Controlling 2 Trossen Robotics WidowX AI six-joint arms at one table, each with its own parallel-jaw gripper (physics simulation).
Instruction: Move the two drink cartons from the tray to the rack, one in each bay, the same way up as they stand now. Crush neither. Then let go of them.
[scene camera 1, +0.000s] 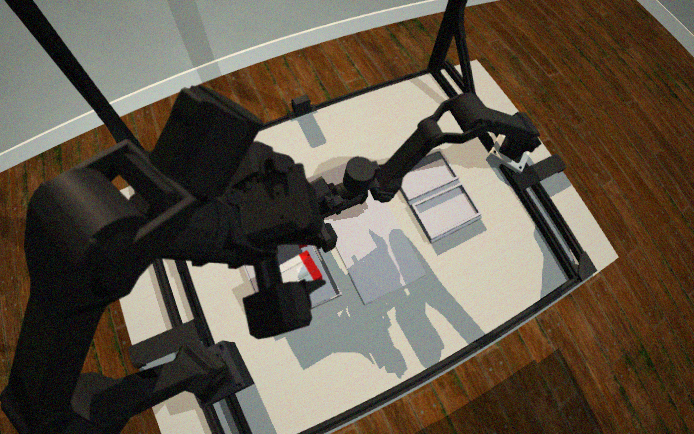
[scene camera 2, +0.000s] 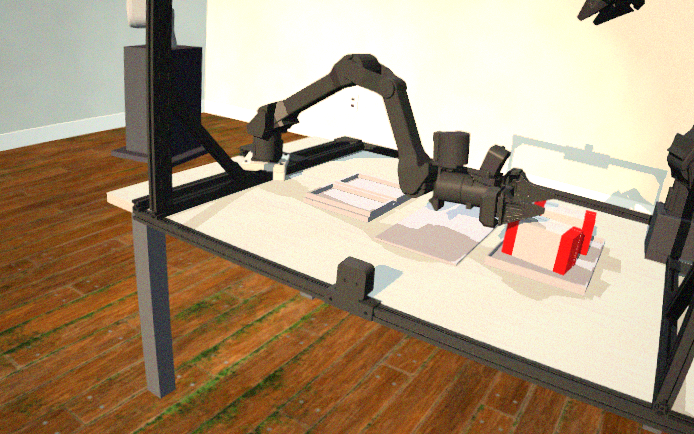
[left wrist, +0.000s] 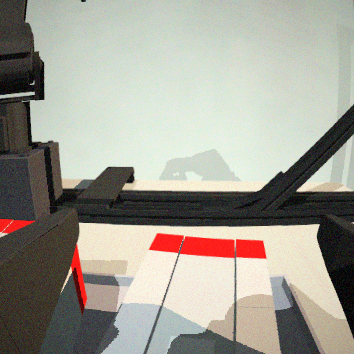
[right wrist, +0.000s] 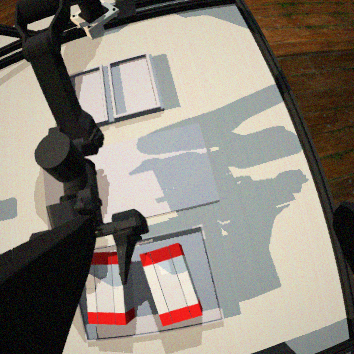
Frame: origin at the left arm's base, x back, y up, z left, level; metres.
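Seen in the pictures: left gripper, between the fingertips: (scene camera 2: 550, 203) (left wrist: 203, 225) (right wrist: 95, 289); right gripper, between the fingertips: (scene camera 1: 312, 244) (scene camera 2: 586, 21) (right wrist: 218, 222); left arm's base, origin of its link: (scene camera 1: 512, 149) (scene camera 2: 266, 158) (right wrist: 92, 12); right arm's base, origin of its link: (scene camera 1: 211, 374) (scene camera 2: 681, 213) (left wrist: 11, 149).
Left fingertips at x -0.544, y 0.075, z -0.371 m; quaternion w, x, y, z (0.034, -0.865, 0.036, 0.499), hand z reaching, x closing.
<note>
Pixels of each thing's top centre, then the offset from my left fingertips to it. Level surfaces: height alone.
- second carton, centre of its top: (right wrist: 169, 284) (scene camera 2: 564, 209) (scene camera 1: 289, 276) dz +0.083, dx -0.068, dy -0.037 m
- two-bay rack, centre of its top: (scene camera 2: 363, 190) (right wrist: 106, 88) (scene camera 1: 436, 190) dz +0.247, dx +0.314, dy -0.091 m
- flat pale mat, height of its surface: dy -0.107 m
Two white drink cartons with red bands sit side by side in the grey tray (right wrist: 211, 270) (scene camera 1: 329, 289) (scene camera 2: 517, 266). My left gripper (left wrist: 203, 225) (scene camera 2: 539, 200) (scene camera 1: 325, 238) is open and low over the tray, with its fingers on either side of one carton (left wrist: 207, 281) (right wrist: 105, 291) (scene camera 2: 535, 243). One finger stands between the cartons; the other is hidden in the right wrist view. The second carton (right wrist: 172, 284) (left wrist: 78, 277) stands free beside it. My right gripper (right wrist: 218, 222) (scene camera 1: 311, 285) is open and empty, high above the tray. The two-bay rack (scene camera 1: 436, 194) (scene camera 2: 362, 191) (right wrist: 106, 95) is empty.
A flat pale mat (scene camera 1: 384, 275) (scene camera 2: 431, 241) (right wrist: 130, 197) lies between the tray and the rack. The right arm's bulk hides most of the tray in scene camera 1. Black frame rails run round the table's edges.
</note>
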